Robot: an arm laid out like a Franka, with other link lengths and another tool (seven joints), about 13 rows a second.
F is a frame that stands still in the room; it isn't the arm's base.
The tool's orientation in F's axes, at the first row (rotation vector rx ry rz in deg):
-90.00 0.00 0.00
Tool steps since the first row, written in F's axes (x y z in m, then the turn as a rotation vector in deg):
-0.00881 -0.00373 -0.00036 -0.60 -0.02 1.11
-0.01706 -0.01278 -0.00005 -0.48 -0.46 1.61
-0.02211 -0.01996 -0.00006 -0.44 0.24 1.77
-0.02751 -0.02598 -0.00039 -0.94 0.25 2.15
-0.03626 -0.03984 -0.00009 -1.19 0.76 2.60
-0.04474 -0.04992 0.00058 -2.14 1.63 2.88
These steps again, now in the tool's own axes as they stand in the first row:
-0.00881 0.00036 -0.00373 -0.60 -1.11 -0.02
-0.01706 0.00005 -0.01278 -0.48 -1.61 -0.46
-0.02211 0.00006 -0.01996 -0.44 -1.77 0.24
-0.02751 0.00039 -0.02598 -0.94 -2.15 0.25
-0.03626 0.00009 -0.03984 -1.19 -2.60 0.76
-0.04474 -0.00058 -0.04992 -2.14 -2.88 1.63

